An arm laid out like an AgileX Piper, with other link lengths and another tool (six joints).
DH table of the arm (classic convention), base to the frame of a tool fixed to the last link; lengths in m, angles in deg. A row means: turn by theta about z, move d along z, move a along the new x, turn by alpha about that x. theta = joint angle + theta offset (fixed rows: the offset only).
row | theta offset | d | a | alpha
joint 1 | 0.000 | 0.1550 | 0.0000 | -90.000
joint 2 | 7.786 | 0.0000 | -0.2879 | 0.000
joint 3 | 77.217 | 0.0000 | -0.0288 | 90.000
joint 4 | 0.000 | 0.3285 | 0.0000 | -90.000
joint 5 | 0.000 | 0.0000 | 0.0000 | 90.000
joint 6 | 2.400 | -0.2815 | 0.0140 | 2.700
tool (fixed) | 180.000 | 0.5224 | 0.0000 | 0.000
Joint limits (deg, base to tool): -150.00..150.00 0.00..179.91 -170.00..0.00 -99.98..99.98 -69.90..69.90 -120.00..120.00
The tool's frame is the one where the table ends.
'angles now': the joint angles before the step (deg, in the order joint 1, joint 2, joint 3, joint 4, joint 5, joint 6). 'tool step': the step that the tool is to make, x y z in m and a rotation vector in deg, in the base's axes. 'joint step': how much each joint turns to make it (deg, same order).
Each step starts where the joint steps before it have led.
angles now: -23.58, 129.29, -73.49, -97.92, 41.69, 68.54
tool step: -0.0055, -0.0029, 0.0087, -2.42, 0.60, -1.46
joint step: 0.35, 0.00, 0.00, -0.13, 3.08, -0.03
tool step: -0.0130, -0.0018, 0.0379, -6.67, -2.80, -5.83
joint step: 1.55, -1.42, 0.01, 0.24, 9.07, 3.29
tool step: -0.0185, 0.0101, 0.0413, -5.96, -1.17, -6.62
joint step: 2.33, -2.21, -0.01, 3.30, 9.86, -0.11
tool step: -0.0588, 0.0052, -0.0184, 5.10, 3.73, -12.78
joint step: -1.36, 0.10, 0.00, 12.96, 5.35, -5.41
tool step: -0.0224, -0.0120, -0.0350, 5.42, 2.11, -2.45
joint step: -3.23, 2.26, 0.00, 3.20, -3.31, -2.56
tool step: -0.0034, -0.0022, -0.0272, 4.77, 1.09, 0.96
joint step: -1.31, 1.50, 0.00, 1.93, -4.01, -2.69
